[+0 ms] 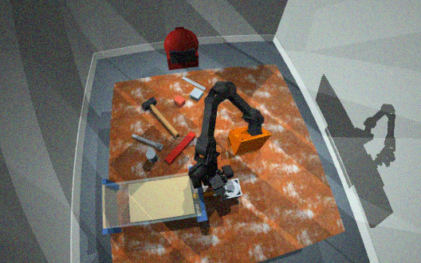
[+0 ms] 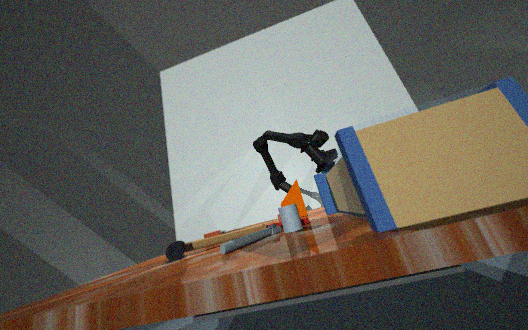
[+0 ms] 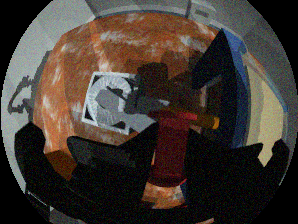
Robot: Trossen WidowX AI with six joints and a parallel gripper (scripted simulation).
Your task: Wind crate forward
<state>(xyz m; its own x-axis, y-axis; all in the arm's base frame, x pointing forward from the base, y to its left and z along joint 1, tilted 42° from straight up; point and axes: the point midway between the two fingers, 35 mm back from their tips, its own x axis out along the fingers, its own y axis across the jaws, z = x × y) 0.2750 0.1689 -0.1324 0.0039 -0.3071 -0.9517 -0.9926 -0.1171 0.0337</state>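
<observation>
Right now my gripper tip is 3 cm past the red-knobbed winch handle and 3 cm above it. Round my gripper tip: red knob (2 cm to the right); then blue steel frame (7 cm ahead, 2 cm to the left, 2 cm below); then winch (11 cm behind, 10 cm below, 1 cm to the left).
</observation>
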